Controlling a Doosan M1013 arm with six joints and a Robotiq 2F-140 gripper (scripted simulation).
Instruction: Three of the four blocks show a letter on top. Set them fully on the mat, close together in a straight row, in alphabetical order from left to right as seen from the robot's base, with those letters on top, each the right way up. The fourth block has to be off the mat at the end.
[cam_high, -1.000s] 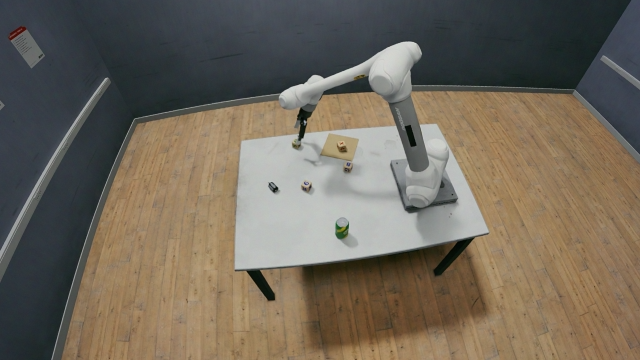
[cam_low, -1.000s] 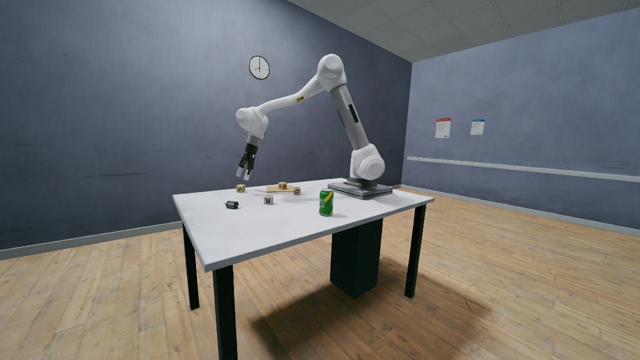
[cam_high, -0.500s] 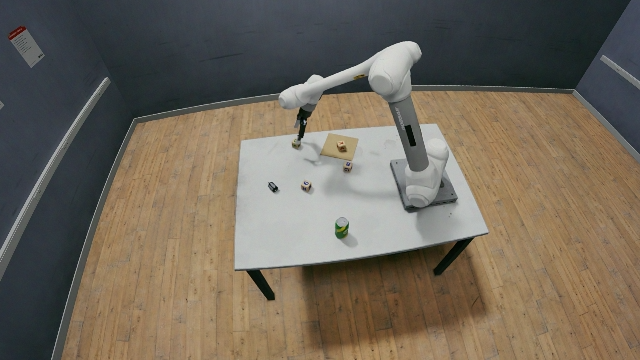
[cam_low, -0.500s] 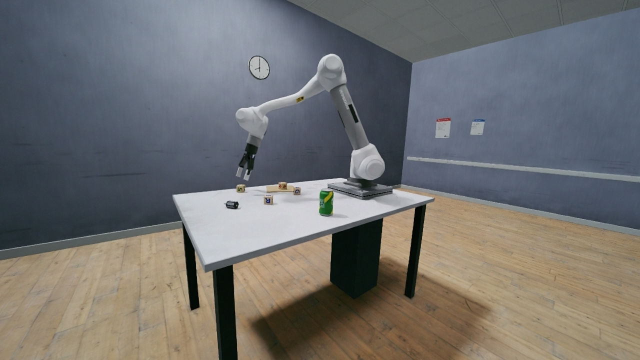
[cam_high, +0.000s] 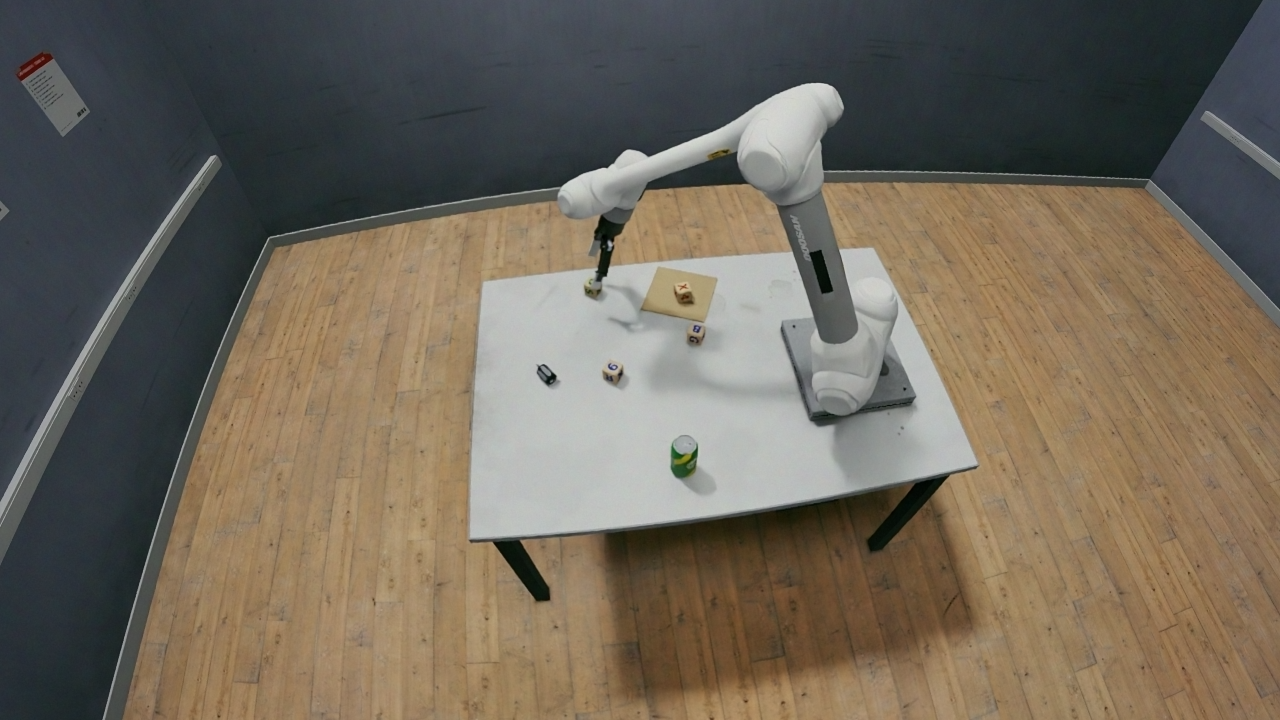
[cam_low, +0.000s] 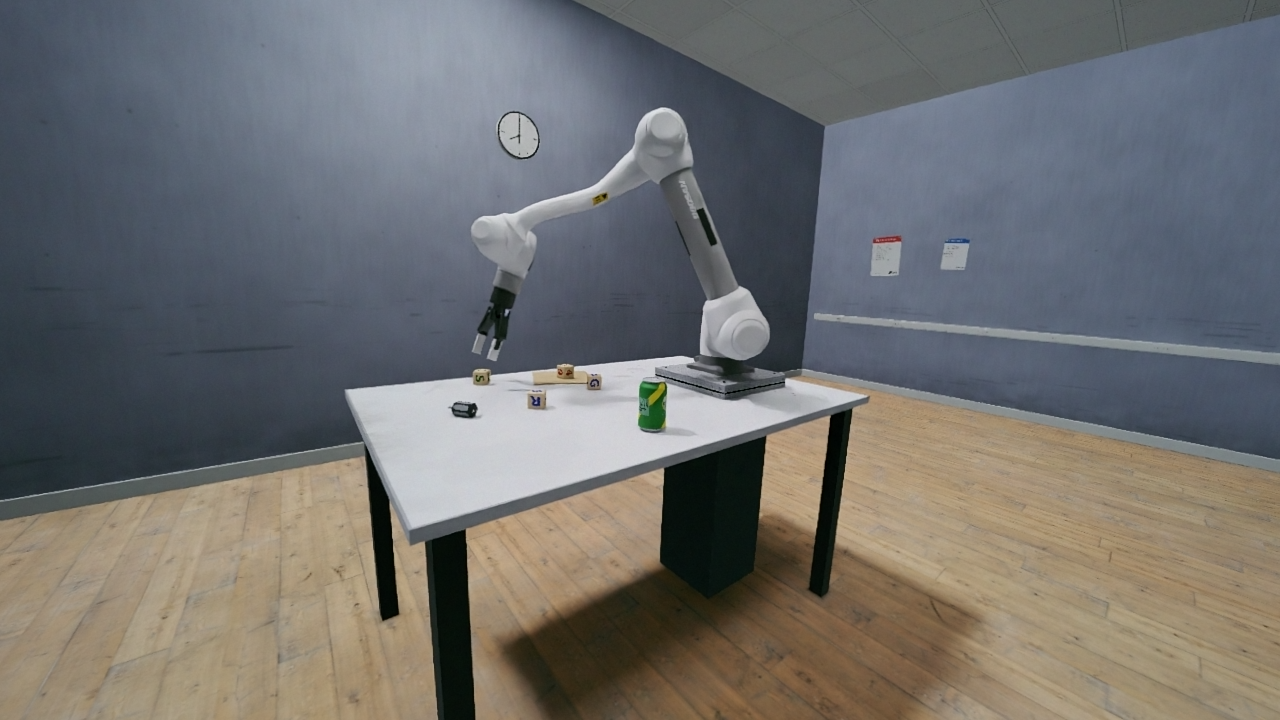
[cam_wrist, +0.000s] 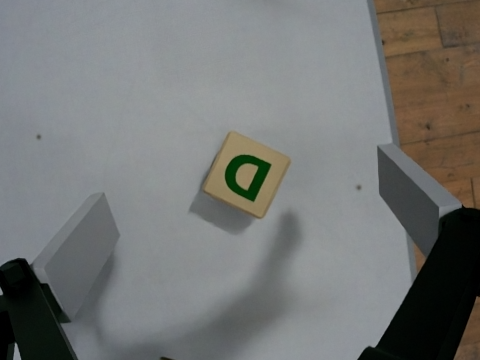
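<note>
The tan mat is 260 mm behind my hand, 100 mm below it and 30 mm to the left of it. Round my hand: black object (320 mm to the left, 150 mm ahead, 80 mm below); then block (340 mm to the left, 80 mm below, 40 mm behind); then can (640 mm to the left, 200 mm behind, 40 mm below).
</note>
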